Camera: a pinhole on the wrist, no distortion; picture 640 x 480 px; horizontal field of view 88.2 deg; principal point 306.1 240.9 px. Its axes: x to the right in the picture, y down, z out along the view. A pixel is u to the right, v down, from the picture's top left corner.
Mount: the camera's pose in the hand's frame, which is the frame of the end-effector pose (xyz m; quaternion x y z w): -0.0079 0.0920 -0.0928 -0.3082 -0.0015 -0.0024 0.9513
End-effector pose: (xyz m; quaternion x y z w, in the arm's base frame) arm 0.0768 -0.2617 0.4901 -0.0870 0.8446 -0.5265 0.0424
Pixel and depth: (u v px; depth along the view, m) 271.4 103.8 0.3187
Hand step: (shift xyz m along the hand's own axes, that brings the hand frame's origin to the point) -0.0426 0.1718 0.2428
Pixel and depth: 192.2 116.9 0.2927
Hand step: -0.1099 0.1750 0.2083
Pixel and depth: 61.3 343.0 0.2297
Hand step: -0.1781 0.2848 0.0509
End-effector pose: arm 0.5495 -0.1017 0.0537 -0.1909 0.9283 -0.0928 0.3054
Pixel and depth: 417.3 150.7 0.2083
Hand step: 0.0616 0.1678 0.1096
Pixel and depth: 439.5 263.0 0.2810
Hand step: 0.1053 0.2716 0.1243
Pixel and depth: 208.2 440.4 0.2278
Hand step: -0.0750 0.3373 0.0107
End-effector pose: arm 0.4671 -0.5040 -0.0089 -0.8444 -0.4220 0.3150 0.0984
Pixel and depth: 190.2 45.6 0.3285
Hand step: -0.1247 0.1277 0.2867
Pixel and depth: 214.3 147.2 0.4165
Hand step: -0.1249 0.2409 0.3134
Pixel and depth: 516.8 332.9 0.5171
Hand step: 0.3221 0.5107 0.2430
